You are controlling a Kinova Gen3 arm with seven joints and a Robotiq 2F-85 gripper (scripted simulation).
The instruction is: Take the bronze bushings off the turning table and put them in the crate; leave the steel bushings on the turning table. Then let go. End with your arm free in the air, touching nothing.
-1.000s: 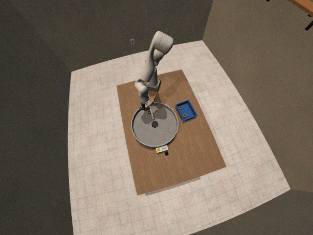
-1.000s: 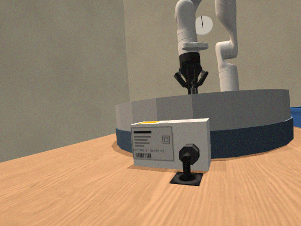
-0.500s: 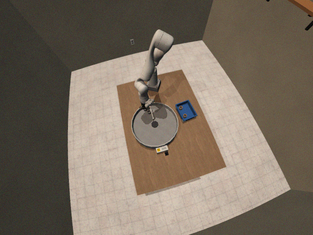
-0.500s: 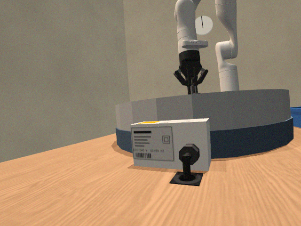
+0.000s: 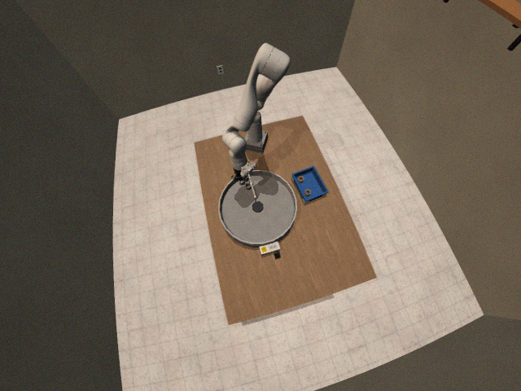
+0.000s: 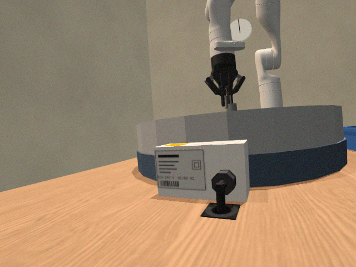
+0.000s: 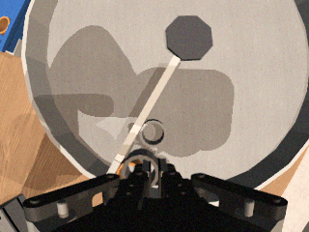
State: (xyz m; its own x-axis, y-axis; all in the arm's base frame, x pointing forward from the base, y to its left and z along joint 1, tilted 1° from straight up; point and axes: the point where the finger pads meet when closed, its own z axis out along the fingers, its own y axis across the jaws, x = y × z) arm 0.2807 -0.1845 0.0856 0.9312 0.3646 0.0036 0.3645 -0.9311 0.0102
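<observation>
My gripper is now 170 mm short of the turning table, 100 mm above it and 10 mm to the right of it. Round my hand: blue crate: 350 mm to the left, 140 mm ahead, 120 mm below.
</observation>
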